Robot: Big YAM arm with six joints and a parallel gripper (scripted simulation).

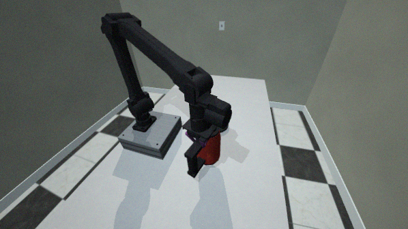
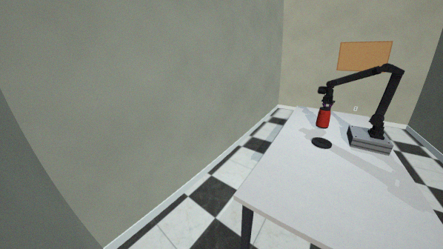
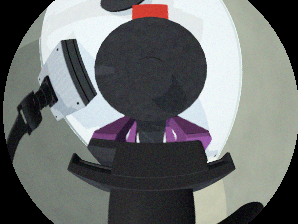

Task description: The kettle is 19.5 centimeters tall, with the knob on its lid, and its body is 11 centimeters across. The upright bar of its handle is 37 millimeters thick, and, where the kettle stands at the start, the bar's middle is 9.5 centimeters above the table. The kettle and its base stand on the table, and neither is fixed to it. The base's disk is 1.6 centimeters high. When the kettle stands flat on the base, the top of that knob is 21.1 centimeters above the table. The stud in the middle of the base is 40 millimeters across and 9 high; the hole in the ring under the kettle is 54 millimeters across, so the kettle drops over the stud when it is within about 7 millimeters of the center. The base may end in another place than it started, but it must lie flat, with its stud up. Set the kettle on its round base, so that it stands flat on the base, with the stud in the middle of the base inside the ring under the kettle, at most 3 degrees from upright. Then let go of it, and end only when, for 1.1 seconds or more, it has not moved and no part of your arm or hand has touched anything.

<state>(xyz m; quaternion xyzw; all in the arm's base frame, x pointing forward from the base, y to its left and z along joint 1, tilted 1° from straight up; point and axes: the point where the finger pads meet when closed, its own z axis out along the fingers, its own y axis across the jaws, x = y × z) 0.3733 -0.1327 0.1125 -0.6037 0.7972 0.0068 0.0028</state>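
My hand is 1 cm short of the red kettle, 3 cm to the right of it and 5 cm above it. Also, from my hand: round black base: 32 cm to the left, 18 cm below.
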